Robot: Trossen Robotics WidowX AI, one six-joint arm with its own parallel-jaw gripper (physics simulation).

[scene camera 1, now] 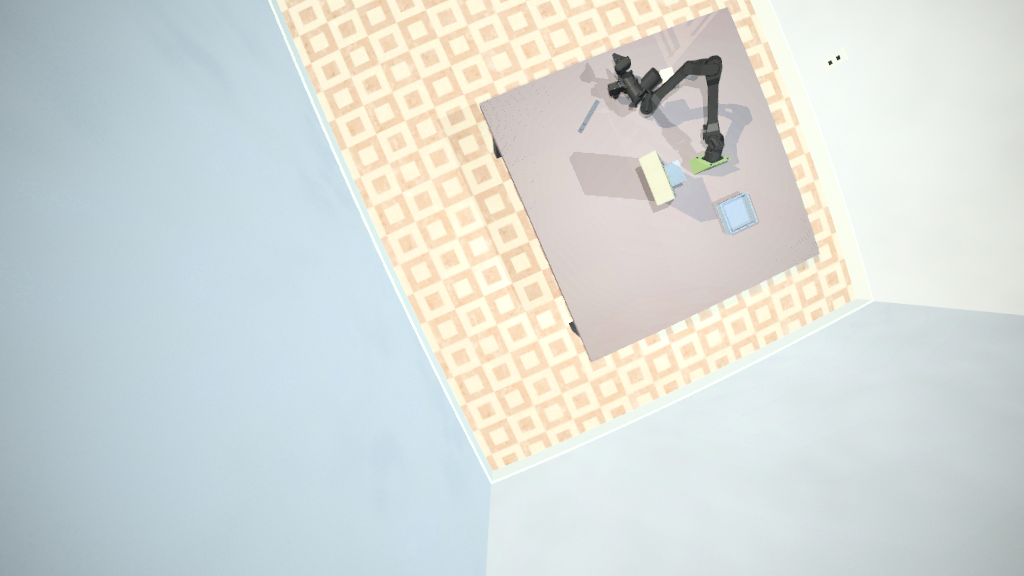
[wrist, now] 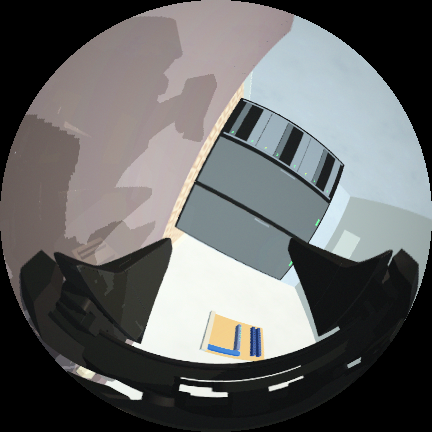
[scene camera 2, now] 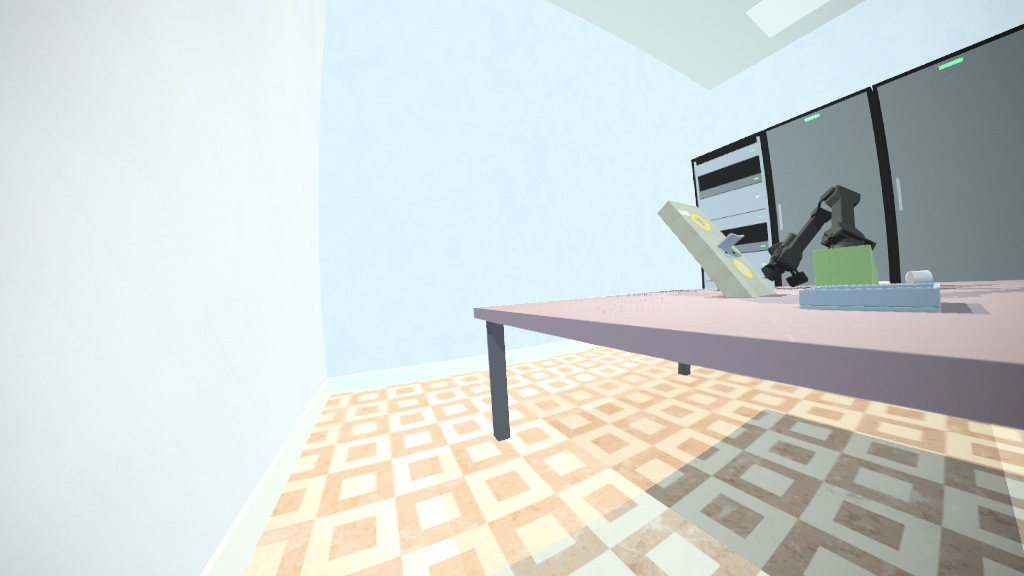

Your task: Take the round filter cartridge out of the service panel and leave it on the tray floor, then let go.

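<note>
The pale yellow service panel (scene camera 1: 656, 179) (scene camera 2: 705, 247) stands tilted on the table. Its face carries two yellow rings in scene camera 2. Which one surrounds the round filter cartridge I cannot tell. A grey-blue flap (scene camera 1: 673, 174) (scene camera 2: 730, 242) sticks out between them. The light blue tray (scene camera 1: 737, 213) (scene camera 2: 870, 299) sits on the table, on the arm's side of the panel. My gripper (scene camera 1: 615, 74) (scene camera 2: 784, 277) (wrist: 232, 244) is open and empty, above the table, away from both. The panel does not show between its fingers in the wrist view.
The arm's base stands at a green block (scene camera 1: 707, 166) (scene camera 2: 844, 266), beside the panel and tray. A white cylinder (scene camera 2: 918, 276) lies beyond the tray. A thin blue-grey strip (scene camera 1: 588, 116) lies near the table's edge. Dark server racks (scene camera 2: 823, 193) (wrist: 260, 185) stand beyond the table (scene camera 1: 608, 286).
</note>
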